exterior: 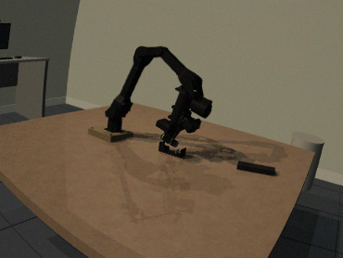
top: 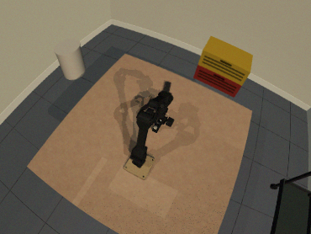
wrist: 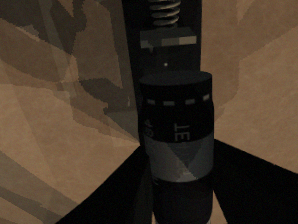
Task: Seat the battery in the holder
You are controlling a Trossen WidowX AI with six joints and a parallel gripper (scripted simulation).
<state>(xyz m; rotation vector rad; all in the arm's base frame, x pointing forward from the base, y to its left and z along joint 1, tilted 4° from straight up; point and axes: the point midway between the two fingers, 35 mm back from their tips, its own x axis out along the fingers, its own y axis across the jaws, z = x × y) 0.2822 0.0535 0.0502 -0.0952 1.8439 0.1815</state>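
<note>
Now: gripper tip 50 mm short of the spring coil, 10 mm to the right of it and 20 mm above it.
</note>
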